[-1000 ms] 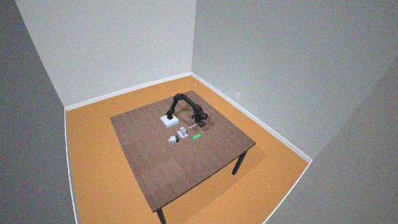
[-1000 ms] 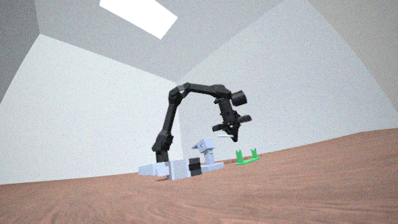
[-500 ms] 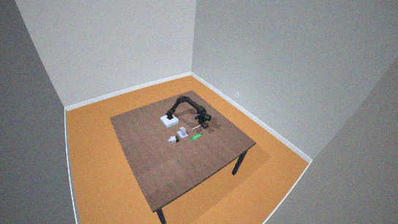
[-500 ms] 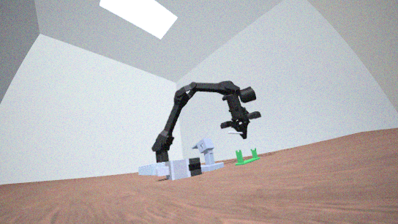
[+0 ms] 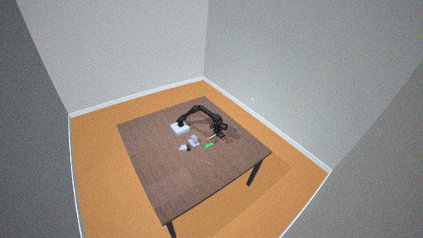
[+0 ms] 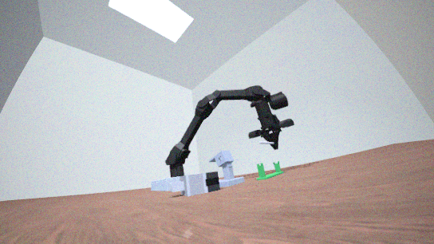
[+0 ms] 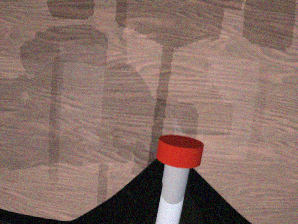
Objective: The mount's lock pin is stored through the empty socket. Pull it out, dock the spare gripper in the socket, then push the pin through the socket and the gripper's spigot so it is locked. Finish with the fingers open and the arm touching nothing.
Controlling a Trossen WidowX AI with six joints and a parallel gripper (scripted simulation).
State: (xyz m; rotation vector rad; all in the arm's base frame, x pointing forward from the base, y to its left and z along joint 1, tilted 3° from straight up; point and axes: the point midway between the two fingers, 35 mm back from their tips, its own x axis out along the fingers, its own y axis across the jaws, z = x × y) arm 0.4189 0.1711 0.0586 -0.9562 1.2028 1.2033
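My gripper tip is 100 mm to the left of the cradle, 70 mm above it and 10 mm past it. Also, from my gripper tip: spare gripper (340 mm to the right, 130 mm behind, 70 mm below); then grey mount (200 mm to the right, 130 mm behind, 40 mm below).
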